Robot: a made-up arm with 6 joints. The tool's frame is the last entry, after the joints. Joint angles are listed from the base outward.
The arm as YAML. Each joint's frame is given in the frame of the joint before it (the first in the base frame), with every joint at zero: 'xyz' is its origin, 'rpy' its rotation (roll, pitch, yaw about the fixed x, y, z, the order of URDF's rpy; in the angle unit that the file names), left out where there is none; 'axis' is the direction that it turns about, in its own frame. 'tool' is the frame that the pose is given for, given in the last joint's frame.
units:
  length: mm
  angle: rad
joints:
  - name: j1
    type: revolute
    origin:
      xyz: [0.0, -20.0, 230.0]
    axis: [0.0, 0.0, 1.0]
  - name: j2
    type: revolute
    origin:
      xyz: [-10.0, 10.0, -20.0]
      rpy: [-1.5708, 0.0, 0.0]
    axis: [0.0, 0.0, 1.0]
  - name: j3
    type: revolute
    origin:
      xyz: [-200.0, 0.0, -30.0]
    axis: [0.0, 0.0, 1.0]
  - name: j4
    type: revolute
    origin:
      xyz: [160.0, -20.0, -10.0]
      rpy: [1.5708, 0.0, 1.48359]
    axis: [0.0, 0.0, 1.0]
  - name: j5
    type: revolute
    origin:
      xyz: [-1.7, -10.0, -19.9]
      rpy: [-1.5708, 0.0, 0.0]
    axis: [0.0, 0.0, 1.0]
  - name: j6
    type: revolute
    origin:
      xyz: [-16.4, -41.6, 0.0]
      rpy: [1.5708, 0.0, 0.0]
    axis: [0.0, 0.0, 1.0]
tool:
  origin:
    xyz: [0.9, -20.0, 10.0]
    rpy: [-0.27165, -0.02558, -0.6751]
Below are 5 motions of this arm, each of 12 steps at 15 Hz.
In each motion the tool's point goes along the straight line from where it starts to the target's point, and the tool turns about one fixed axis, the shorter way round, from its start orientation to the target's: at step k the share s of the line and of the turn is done. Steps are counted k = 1, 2, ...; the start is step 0. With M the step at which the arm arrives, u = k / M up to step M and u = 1 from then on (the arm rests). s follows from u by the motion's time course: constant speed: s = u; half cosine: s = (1 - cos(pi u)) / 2; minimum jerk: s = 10 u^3 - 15 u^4 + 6 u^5.
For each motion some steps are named. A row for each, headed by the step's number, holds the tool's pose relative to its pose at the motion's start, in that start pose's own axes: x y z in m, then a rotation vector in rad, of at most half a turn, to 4 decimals.
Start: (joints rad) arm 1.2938 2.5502 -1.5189 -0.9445 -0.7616 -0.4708
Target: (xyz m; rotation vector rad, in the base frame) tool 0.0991 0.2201 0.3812 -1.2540 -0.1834 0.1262
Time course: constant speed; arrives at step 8
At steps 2, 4, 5, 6, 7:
2: 0.0020 -0.0237 -0.0330 0.2288 0.0569 0.0152
4: 0.0040 -0.0475 -0.0659 0.4576 0.1138 0.0305
5: 0.0050 -0.0594 -0.0824 0.5720 0.1422 0.0381
6: 0.0061 -0.0712 -0.0989 0.6864 0.1707 0.0457
7: 0.0071 -0.0831 -0.1154 0.8008 0.1991 0.0533

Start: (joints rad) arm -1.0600 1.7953 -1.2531 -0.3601 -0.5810 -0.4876
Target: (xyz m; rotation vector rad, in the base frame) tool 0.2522 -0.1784 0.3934 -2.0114 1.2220 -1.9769
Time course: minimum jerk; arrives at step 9
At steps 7, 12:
7: -0.1531 -0.0072 0.0790 0.1352 -0.2787 -1.0173
12: -0.1658 -0.0078 0.0856 0.1464 -0.3018 -1.1015

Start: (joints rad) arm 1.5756 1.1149 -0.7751 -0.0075 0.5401 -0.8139
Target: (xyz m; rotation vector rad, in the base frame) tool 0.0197 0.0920 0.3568 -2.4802 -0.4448 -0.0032
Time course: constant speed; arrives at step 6
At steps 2, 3, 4, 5, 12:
2: -0.0118 -0.0048 -0.0004 0.0376 -0.0145 -0.1309
3: -0.0176 -0.0072 -0.0006 0.0565 -0.0217 -0.1964
4: -0.0235 -0.0096 -0.0007 0.0753 -0.0289 -0.2618
5: -0.0294 -0.0120 -0.0009 0.0941 -0.0361 -0.3273
12: -0.0353 -0.0145 -0.0011 0.1129 -0.0434 -0.3927

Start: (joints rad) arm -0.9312 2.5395 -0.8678 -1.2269 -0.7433 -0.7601
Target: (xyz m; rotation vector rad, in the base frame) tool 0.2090 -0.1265 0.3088 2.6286 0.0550 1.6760
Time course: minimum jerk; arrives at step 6
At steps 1, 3, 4, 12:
1: -0.0016 -0.0049 -0.0032 0.0116 0.0259 -0.0524
3: -0.0232 -0.0687 -0.0444 0.1634 0.3642 -0.7375
4: -0.0367 -0.1085 -0.0702 0.2582 0.5755 -1.1654
12: -0.0464 -0.1373 -0.0888 0.3268 0.7283 -1.4750

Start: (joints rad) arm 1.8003 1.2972 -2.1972 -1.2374 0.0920 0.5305
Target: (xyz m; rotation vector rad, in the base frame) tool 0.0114 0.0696 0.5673 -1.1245 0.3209 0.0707
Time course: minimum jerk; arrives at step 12
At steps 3, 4, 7, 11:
3: 0.0006 0.0057 0.0046 -0.0183 0.0467 -0.0134
4: 0.0012 0.0116 0.0092 -0.0371 0.0946 -0.0272
7: 0.0037 0.0360 0.0287 -0.1156 0.2947 -0.0845
11: 0.0056 0.0548 0.0437 -0.1761 0.4487 -0.1287

